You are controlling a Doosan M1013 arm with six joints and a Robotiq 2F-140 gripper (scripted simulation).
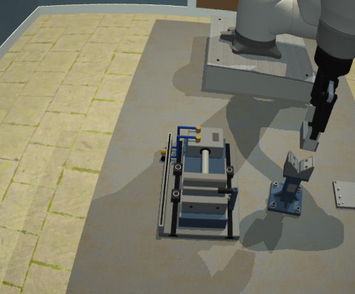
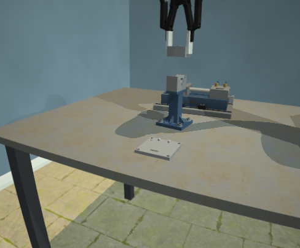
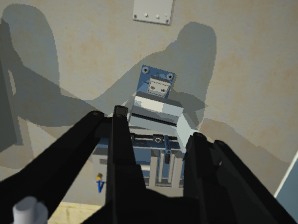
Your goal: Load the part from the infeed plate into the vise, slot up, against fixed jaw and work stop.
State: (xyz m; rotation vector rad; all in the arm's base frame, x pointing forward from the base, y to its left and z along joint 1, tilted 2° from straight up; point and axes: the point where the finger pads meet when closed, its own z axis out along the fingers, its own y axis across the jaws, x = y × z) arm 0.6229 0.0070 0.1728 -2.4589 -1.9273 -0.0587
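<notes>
Now: hand 2 cm above the part. Round my hand: work stop: 4 cm ahead, 18 cm to the right, 17 cm below; then moving jaw: 22 cm to the right, 18 cm below; then blue pedestal: 20 cm below.
</notes>
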